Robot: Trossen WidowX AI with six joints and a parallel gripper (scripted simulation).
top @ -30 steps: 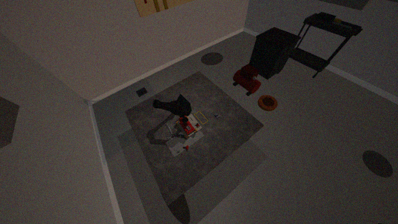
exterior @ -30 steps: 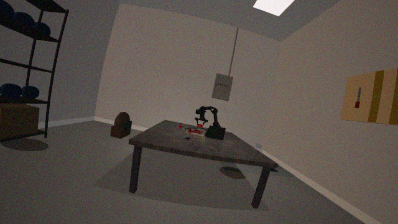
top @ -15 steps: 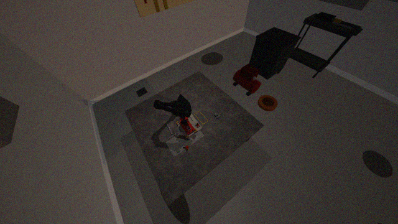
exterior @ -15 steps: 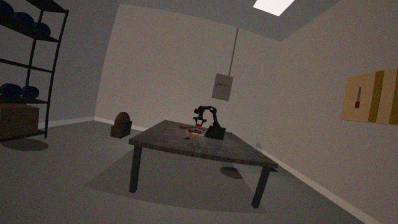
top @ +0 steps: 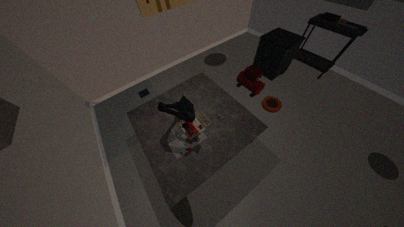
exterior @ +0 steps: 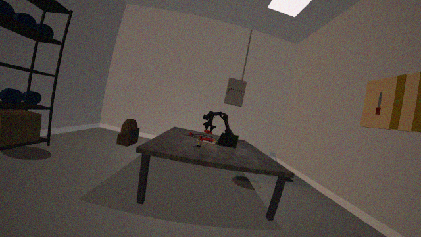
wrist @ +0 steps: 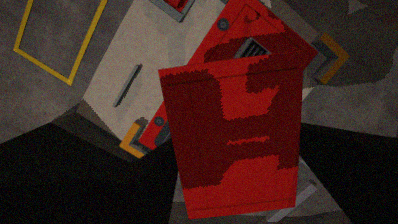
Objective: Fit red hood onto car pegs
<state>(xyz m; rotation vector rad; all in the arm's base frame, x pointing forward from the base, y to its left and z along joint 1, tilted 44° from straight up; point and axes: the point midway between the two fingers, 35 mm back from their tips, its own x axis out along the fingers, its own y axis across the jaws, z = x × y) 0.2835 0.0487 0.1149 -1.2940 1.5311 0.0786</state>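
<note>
Now: gripper tip 90 mm above the grey engine block, 50 mm short of it and 10 mm to the right of it. The rest, counted from my gripper tip: grey wheel (390 mm to the left, 100 mm below, 50 mm ahead).
</note>
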